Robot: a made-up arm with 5 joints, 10 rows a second.
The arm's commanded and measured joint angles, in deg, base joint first. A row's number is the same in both.
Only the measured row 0 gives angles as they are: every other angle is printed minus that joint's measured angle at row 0.
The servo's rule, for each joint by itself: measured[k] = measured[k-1] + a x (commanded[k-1-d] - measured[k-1]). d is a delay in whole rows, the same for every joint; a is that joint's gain. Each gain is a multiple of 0.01, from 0.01 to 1. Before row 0 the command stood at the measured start. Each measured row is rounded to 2 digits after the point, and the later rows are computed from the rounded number. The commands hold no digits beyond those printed.
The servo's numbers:
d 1
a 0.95 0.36 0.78 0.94 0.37
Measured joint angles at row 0:
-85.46 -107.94 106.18 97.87 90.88
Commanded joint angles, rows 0 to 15:
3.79 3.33 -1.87 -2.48 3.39
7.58 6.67 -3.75 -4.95 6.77
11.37 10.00 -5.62 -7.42 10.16
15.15 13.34 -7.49 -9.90 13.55
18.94 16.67 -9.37 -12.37 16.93
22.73 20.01 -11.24 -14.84 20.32
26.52 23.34 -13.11 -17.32 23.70
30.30 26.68 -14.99 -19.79 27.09
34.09 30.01 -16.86 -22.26 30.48
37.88 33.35 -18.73 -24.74 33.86
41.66 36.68 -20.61 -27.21 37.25
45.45 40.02 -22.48 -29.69 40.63
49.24 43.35 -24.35 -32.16 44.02
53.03 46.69 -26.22 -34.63 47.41
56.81 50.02 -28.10 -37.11 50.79
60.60 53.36 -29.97 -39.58 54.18
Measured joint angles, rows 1 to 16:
0.00 0.00 0.00 0.00 0.00
3.60 1.20 -1.46 -2.33 1.25
7.38 3.17 -3.25 -4.79 3.29
11.17 5.63 -5.10 -7.26 5.83
14.95 8.41 -6.96 -9.74 8.69
18.74 11.38 -8.84 -12.21 11.74
22.53 14.49 -10.71 -14.68 14.91
26.32 17.68 -12.58 -17.16 18.16
30.10 20.92 -14.46 -19.63 21.46
33.89 24.19 -16.33 -22.10 24.80
37.68 27.49 -18.20 -24.58 28.15
41.46 30.80 -20.08 -27.05 31.52
45.25 34.12 -21.95 -29.53 34.89
49.04 37.44 -23.82 -32.00 38.27
52.83 40.77 -25.69 -34.47 41.65
56.61 44.10 -27.57 -36.95 45.03

